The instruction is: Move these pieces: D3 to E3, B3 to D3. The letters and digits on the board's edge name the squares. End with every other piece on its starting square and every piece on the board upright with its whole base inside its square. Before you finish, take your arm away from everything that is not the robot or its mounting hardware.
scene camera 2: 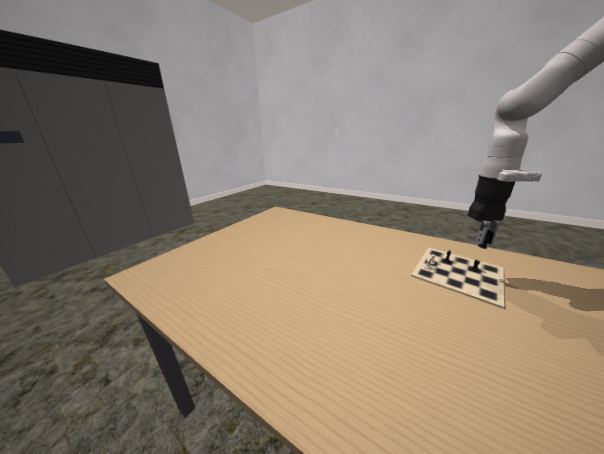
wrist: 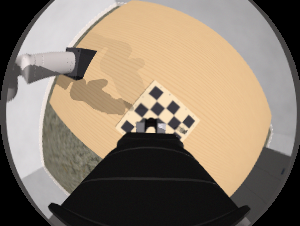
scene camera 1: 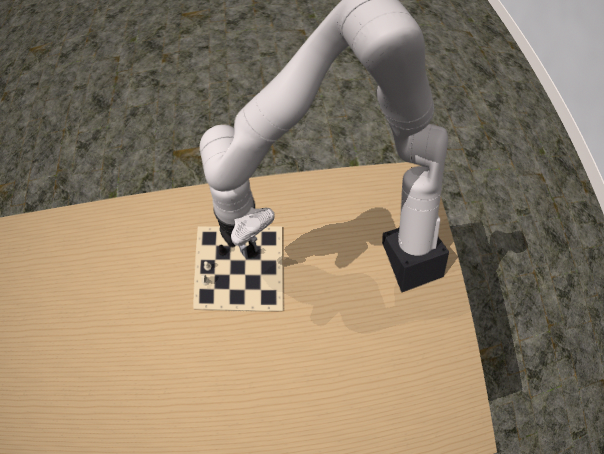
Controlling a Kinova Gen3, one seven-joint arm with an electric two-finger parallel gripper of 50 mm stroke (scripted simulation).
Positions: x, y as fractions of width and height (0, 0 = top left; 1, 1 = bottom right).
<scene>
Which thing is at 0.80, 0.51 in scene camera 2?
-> The gripper.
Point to a chessboard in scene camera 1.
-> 0.39, 0.63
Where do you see a chessboard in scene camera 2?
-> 0.81, 0.63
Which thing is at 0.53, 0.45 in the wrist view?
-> A chessboard.
</scene>
